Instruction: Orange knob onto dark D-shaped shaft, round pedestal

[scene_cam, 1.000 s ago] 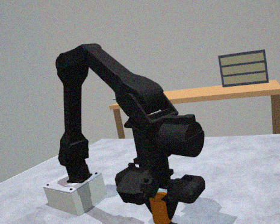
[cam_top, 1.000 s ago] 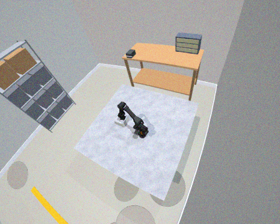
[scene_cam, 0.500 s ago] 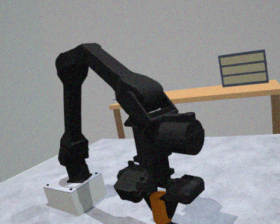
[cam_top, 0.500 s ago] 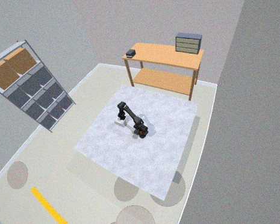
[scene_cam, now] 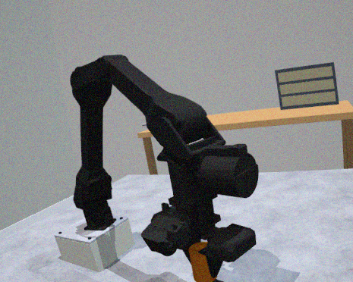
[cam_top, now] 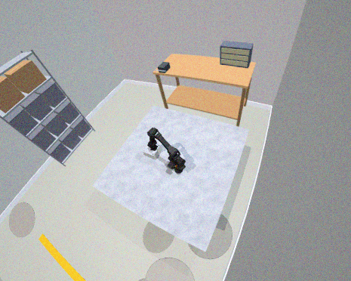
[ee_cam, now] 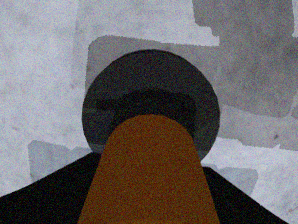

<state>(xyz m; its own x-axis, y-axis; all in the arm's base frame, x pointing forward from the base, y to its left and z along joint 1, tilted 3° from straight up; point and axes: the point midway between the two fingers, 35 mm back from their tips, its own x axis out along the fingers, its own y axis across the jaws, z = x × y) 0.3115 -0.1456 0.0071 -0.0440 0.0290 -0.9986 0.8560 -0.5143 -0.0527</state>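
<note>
Now: gripper tip 20 mm below the orange knob. Also, from my gripper tip: round dark pedestal: 40 mm below.
</note>
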